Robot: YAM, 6 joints.
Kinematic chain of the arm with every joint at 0, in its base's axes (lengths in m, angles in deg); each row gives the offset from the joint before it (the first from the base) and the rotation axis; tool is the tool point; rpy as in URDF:
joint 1: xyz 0 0 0.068 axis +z
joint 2: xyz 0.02 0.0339 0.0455 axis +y
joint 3: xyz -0.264 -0.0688 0 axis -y
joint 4: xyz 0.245 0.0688 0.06 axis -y
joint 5: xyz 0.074 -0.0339 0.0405 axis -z
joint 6: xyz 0.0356 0 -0.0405 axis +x
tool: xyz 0 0 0 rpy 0 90 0
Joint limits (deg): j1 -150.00..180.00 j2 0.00..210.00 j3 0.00..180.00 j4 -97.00..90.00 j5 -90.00..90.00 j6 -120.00..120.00
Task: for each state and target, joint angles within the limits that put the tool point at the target. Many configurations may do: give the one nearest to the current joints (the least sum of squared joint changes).
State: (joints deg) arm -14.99 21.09 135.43 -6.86 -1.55 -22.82
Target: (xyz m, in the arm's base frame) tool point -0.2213 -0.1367 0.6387
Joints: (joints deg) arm 31.11 42.01 136.84 -2.99 4.35 -22.82
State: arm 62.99 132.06 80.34 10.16 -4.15 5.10
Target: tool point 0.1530 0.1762 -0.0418
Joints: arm 48.72 130.72 39.19 -4.91 -2.06 5.10
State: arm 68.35 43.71 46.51 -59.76 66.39 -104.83
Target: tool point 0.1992 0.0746 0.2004
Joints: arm 29.28 76.50 43.77 -48.65 65.35 -104.83
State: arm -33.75 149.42 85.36 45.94 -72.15 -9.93
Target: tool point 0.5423 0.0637 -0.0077
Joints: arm 3.30 164.36 107.58 43.56 -65.49 -9.93
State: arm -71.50 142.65 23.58 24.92 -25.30 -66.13
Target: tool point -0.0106 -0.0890 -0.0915
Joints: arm -101.86 154.77 20.12 23.05 -12.85 -66.13
